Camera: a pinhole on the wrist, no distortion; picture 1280 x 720 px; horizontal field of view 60.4 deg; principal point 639.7 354.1 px. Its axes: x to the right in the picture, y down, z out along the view. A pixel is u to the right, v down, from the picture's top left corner.
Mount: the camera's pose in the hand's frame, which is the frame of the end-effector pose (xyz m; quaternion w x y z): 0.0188 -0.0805 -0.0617 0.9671 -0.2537 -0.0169 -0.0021
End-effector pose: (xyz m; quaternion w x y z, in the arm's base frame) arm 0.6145 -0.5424 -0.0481 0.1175 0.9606 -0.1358 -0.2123
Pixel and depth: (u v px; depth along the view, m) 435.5 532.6 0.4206
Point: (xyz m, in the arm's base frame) 0.3948 -0.7384 -0.2055
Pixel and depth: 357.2 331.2 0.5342
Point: 0.2824 -0.7286 -0.3053
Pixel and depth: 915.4 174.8 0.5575
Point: 0.5043 -0.7725 -0.4855
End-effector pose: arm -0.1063 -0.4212 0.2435 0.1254 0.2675 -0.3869 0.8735
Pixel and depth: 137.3 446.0 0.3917
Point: 0.0715 -0.7077 0.2049
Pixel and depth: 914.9 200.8 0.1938
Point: -0.1076 -0.5052 0.3511
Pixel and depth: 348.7 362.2 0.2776
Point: -0.0130 -0.5914 0.2713
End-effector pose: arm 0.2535 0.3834 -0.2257 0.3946 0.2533 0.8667 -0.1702
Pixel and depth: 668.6 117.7 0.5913
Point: 0.6109 0.2129 -0.5714
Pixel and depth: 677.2 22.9 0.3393
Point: 0.4115 0.2459 -0.4188
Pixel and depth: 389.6 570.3 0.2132
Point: 0.3691 0.3713 -0.2680
